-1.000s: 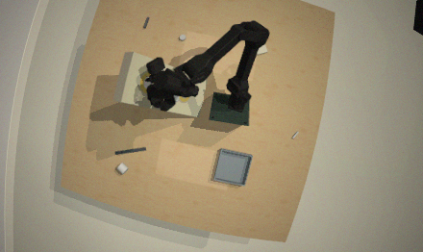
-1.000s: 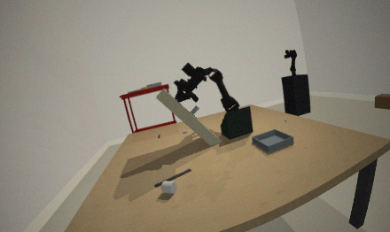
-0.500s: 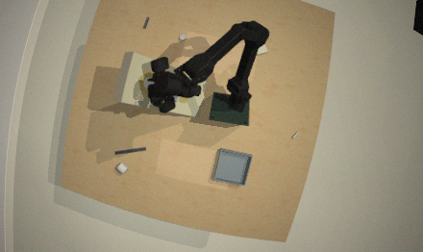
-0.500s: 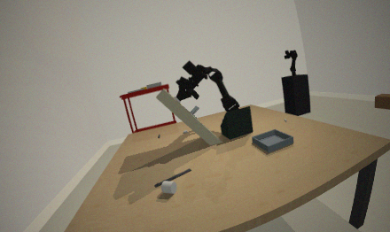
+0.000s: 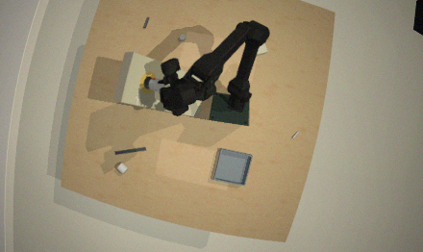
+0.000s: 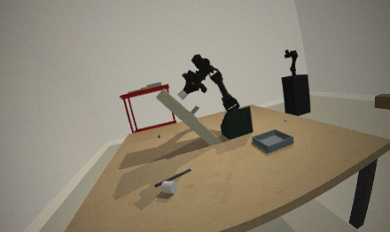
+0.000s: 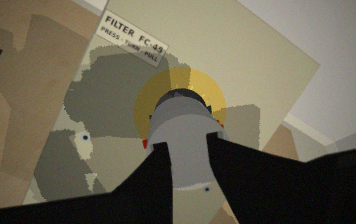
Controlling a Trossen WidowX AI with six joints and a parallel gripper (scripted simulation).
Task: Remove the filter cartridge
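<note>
My gripper tip is 380 mm past the grey tray, 300 mm above it and 240 mm to the right of it. Round my gripper tip: grey knob 300 mm below, 270 mm to the right, 50 mm ahead; filter cartridge 10 mm below, 10 mm ahead; white block 350 mm to the right, 320 mm behind, 300 mm below.
</note>
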